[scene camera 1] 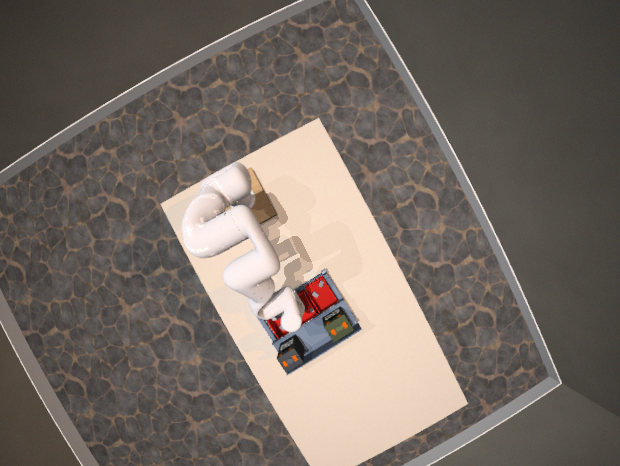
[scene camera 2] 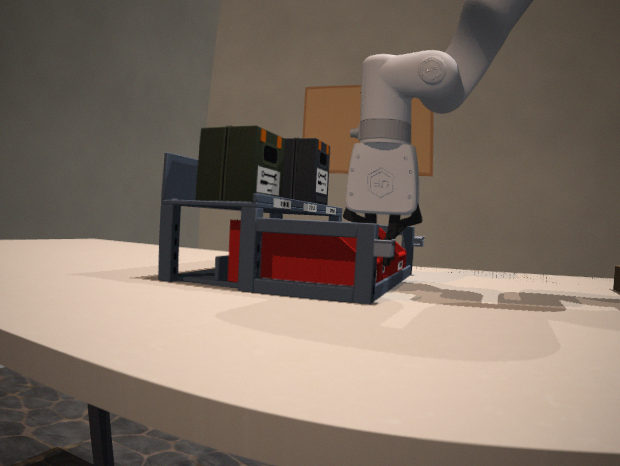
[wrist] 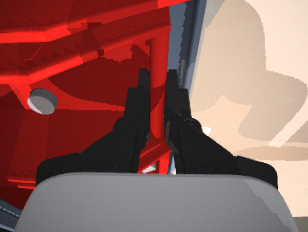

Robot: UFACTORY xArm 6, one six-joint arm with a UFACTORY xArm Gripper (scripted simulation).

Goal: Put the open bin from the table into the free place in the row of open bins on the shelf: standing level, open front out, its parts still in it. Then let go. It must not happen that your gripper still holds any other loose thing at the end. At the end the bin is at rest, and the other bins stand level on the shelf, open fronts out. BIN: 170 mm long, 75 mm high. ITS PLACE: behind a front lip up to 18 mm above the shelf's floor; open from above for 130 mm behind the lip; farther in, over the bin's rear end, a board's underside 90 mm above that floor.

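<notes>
A black box and a green box appear in the pictures together with the gripper, and the wrist view shows the gripper as well.
</notes>
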